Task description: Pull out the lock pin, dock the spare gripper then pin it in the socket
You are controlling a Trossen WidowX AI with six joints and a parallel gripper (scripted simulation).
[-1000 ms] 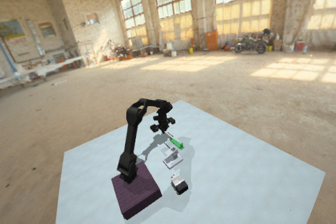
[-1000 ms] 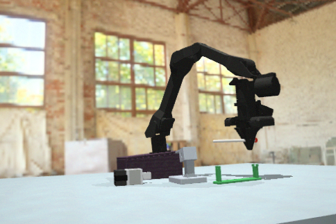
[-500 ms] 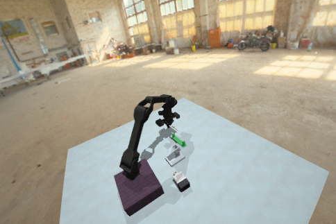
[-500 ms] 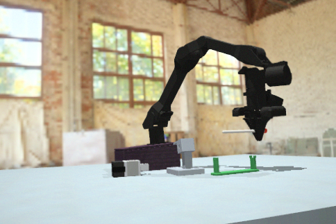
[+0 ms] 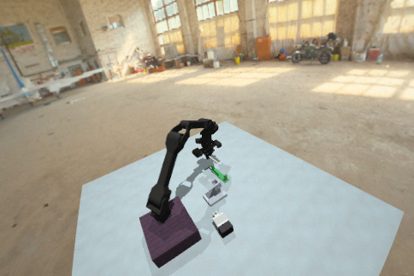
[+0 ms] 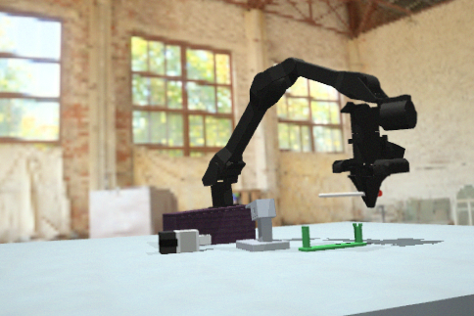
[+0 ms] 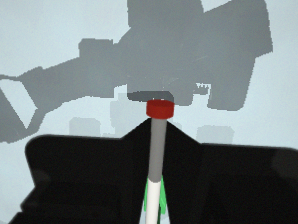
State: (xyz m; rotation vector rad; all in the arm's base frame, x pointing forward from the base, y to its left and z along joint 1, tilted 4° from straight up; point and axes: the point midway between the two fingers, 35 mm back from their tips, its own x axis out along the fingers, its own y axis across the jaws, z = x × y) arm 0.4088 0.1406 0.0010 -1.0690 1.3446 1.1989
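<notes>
Now: gripper tip 1 cm past the green rack, 10 cm to the left of it and 5 cm above it. Also, from my gripper tip: grey mount 13 cm behind, 19 cm to the right, 2 cm below; spare gripper 22 cm behind, 33 cm to the right, 5 cm below.
</notes>
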